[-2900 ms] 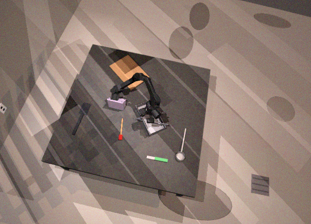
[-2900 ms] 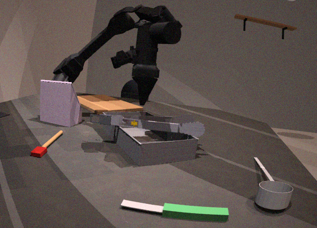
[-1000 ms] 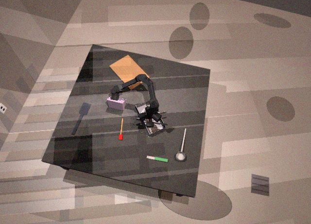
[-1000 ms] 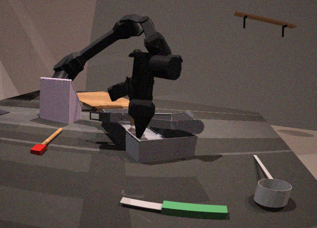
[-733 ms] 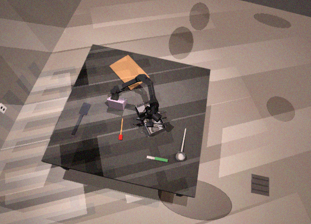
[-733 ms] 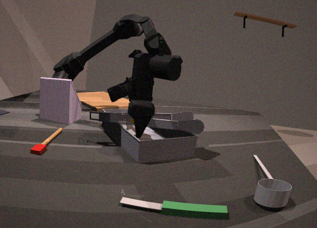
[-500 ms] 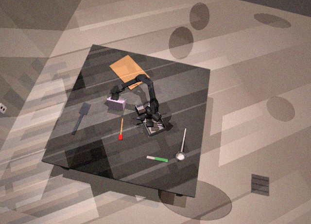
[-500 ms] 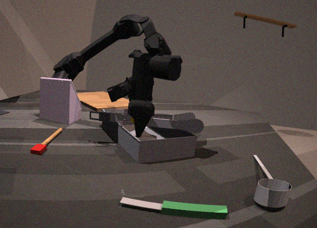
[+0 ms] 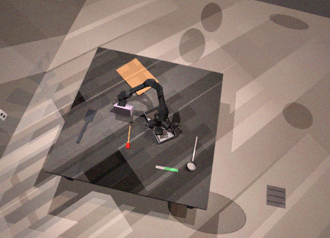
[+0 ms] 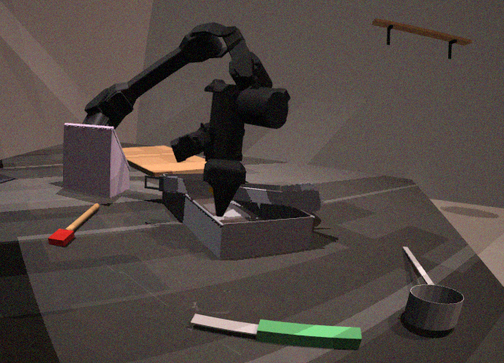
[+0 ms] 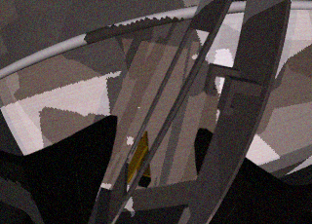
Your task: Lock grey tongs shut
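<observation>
Now: gripper tip 3 cm to the right of the grey roasting tin and 1 cm short of it. Round my gripper tip: red-headed spatula (23 cm behind, 13 cm to the right, 2 cm below); wooden board (52 cm to the left, 25 cm behind, 2 cm below); yellow part (4 cm above, 1 cm to the right, 1 cm behind).
</observation>
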